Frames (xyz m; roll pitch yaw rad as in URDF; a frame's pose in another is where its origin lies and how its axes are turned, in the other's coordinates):
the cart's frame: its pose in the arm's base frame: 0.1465 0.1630 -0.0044 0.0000 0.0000 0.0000
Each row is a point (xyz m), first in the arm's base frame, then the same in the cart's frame.
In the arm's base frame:
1: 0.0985 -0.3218 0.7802
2: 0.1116 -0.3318 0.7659
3: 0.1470 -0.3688 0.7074
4: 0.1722 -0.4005 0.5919
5: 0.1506 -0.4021 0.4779
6: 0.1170 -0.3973 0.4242
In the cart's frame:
1: -0.0480 -0.4848 0.7846
2: -0.0349 -0.4948 0.7703
3: 0.0005 -0.5318 0.7118
4: 0.0257 -0.5635 0.5963
5: 0.0041 -0.5651 0.4823
6: -0.0295 -0.5603 0.4286

